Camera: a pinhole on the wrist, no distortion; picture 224 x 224 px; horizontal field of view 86.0 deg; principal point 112.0 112.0 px. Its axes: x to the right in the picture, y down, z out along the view. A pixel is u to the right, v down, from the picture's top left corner.
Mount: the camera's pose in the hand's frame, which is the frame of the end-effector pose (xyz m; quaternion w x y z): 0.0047 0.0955 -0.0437 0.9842 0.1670 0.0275 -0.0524
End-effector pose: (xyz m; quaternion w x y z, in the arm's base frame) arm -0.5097 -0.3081 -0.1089 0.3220 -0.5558 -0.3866 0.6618
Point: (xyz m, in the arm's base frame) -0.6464 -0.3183 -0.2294
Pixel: 153.9 169.8
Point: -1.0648 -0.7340 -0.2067
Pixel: 47.5 195.1
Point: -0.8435 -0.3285 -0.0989
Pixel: 116.1 123.4
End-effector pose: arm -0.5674 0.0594 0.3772 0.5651 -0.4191 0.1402 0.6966
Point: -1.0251 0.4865 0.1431
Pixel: outside the picture
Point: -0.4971 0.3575 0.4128
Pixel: 178.5 53.6
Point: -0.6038 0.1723 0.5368
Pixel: 89.3 82.8
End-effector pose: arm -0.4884 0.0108 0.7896 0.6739 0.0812 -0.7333 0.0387
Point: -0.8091 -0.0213 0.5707
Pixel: 44.9 119.7
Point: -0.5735 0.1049 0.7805
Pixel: 85.6 165.8
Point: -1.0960 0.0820 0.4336
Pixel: 37.5 159.9
